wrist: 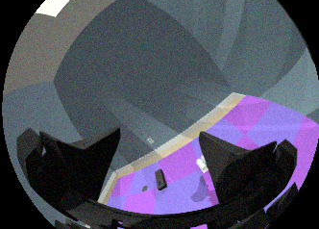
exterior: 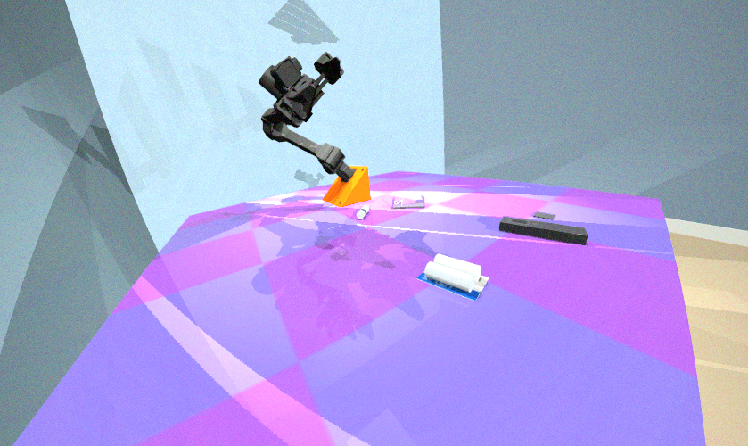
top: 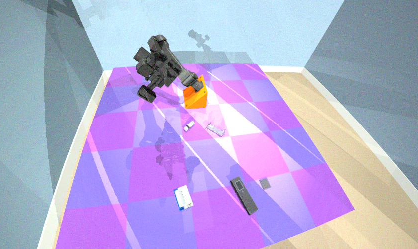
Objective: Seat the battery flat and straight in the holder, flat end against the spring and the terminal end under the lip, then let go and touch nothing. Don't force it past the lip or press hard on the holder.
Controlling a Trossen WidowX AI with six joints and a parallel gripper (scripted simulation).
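My gripper tip is 11 cm past the battery, 11 cm to the right of it and 33 cm above it. Round my gripper tip: black battery door (28 cm ahead, 41 cm to the left, 34 cm below); white-and-blue battery pack (26 cm ahead, 3 cm to the left, 33 cm below); black remote (30 cm ahead, 29 cm to the left, 33 cm below).
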